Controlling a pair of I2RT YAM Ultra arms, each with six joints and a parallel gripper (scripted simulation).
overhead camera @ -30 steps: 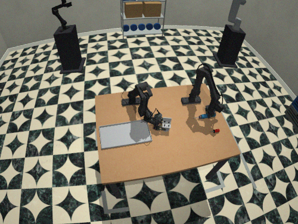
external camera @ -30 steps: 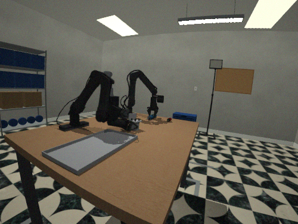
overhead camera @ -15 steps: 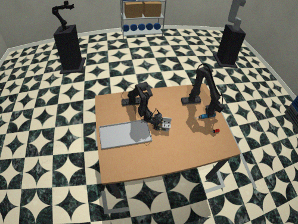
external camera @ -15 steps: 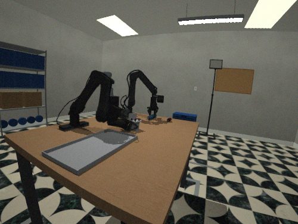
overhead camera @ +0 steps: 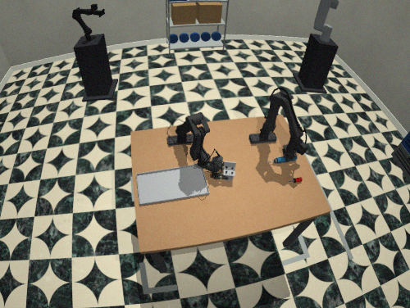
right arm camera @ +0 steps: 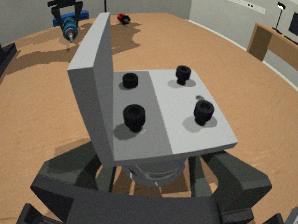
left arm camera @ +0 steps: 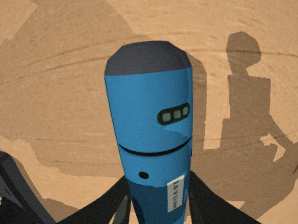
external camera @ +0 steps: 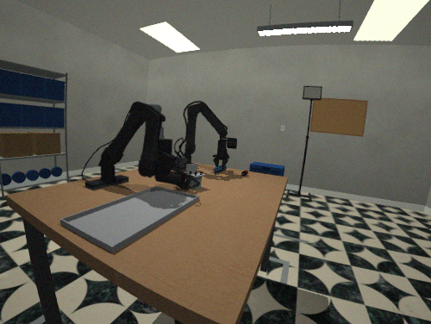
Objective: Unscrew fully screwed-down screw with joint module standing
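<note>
The screw is 1 cm behind my right hand, 2 cm to the left of it and 4 cm above it. Also, from my right hand: red-handled screwdriver: 6 cm ahead, 45 cm to the left, 1 cm below; grey l-shaped bracket: 5 cm above; grey tray: 4 cm ahead, 35 cm to the right, 2 cm below.
</note>
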